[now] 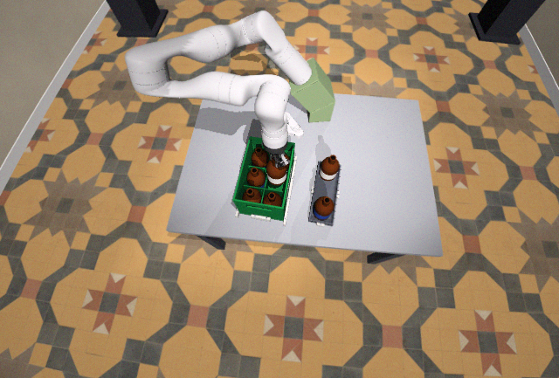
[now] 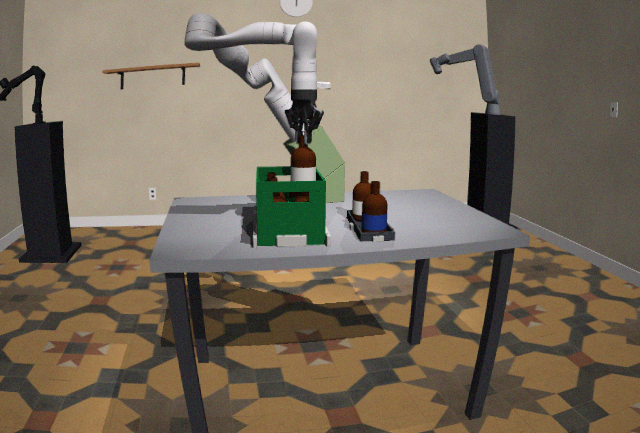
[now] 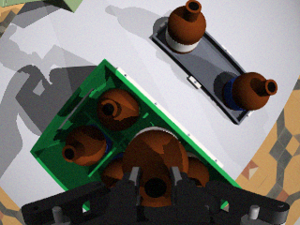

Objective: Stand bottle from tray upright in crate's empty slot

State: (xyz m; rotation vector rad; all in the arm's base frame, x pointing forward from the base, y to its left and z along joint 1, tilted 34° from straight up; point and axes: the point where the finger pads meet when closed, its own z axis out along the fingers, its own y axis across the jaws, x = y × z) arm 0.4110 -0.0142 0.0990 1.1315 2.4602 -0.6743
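The brown bottle lies 7 cm below my hand. Round my hand: tray (20 cm to the left, 27 cm below); white-label bottle (9 cm behind, 21 cm to the left, 19 cm below); crate (1 cm behind, 4 cm to the right, 20 cm below).
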